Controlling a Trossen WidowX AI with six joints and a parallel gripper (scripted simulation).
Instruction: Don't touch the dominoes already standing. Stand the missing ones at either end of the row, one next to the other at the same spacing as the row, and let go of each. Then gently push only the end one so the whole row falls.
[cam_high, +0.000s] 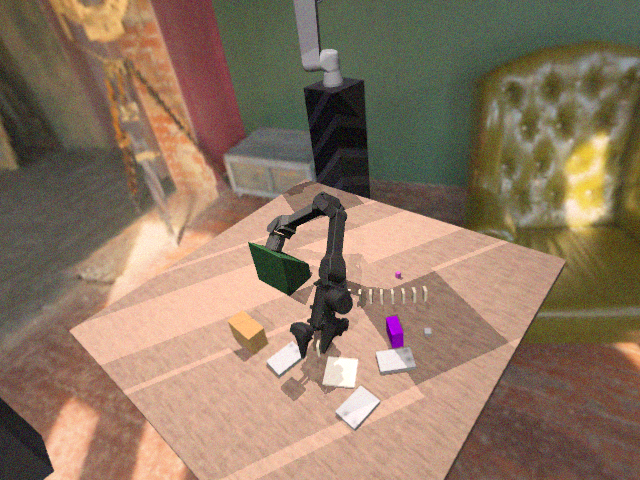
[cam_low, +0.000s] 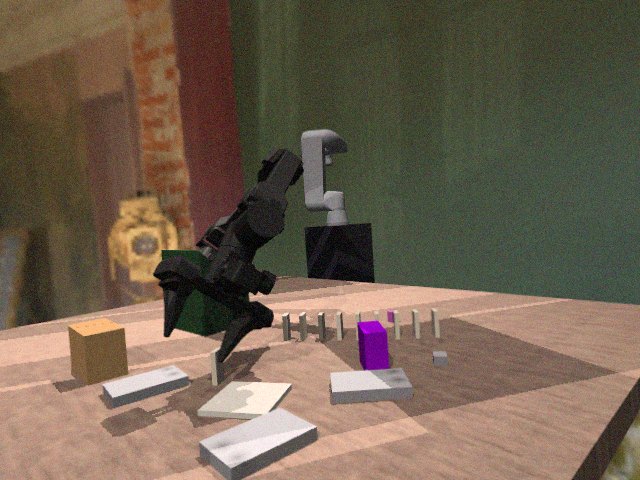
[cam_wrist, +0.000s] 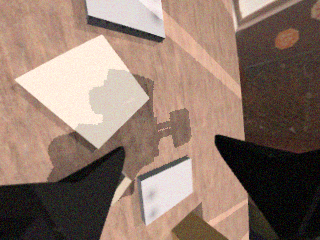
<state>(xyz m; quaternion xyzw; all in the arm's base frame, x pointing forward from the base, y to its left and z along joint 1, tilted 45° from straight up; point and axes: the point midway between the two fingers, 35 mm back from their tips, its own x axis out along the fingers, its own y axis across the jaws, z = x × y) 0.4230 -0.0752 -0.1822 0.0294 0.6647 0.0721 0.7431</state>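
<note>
My gripper tip is 6 cm short of the white slab, 4 cm to the right of it and 7 cm above it. Also, from my gripper tip: purple block (11 cm ahead, 25 cm to the left, 4 cm below); then tan box (25 cm behind, 7 cm to the right, 3 cm below); then small grey cube (17 cm ahead, 33 cm to the left, 6 cm below).
</note>
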